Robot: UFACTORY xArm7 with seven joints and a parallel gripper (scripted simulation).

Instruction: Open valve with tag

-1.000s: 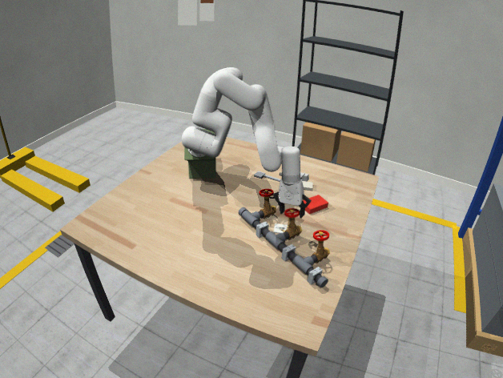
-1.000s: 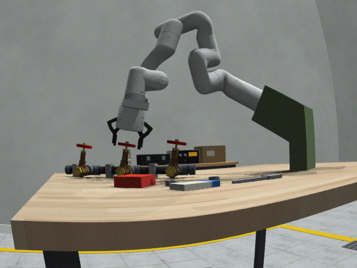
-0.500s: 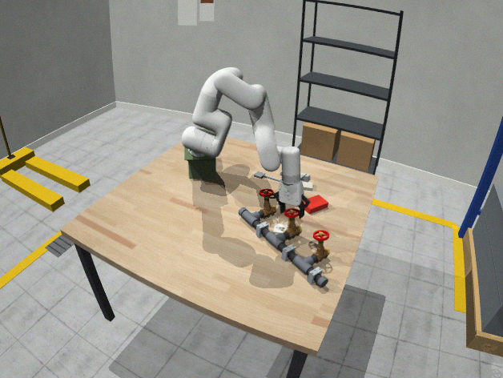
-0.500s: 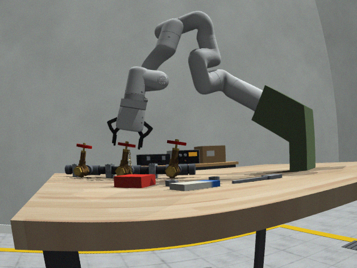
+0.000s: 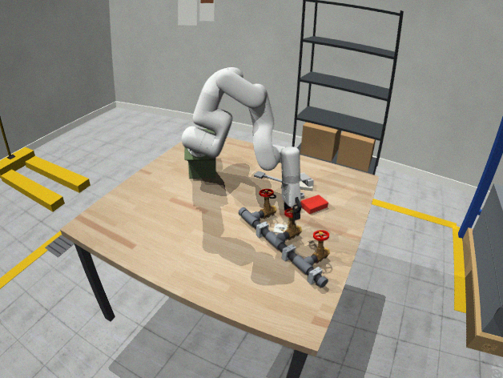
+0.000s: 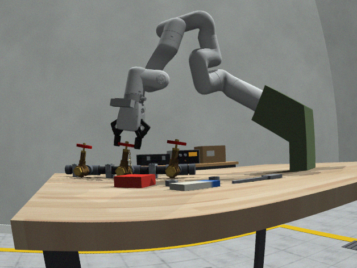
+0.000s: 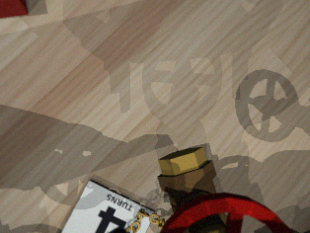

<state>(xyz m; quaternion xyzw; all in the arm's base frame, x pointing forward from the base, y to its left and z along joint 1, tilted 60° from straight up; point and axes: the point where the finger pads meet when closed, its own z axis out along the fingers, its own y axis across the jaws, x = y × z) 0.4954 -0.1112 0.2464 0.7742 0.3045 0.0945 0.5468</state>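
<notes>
The white tag is 50 mm behind my hand, 40 mm to the left of it and 120 mm below it. Also, from my hand: red block 110 mm ahead, 250 mm to the left, 110 mm below; then grey wrench 160 mm behind, 470 mm to the left, 120 mm below; then blue flat tool 40 mm ahead, 420 mm to the left, 120 mm below.
</notes>
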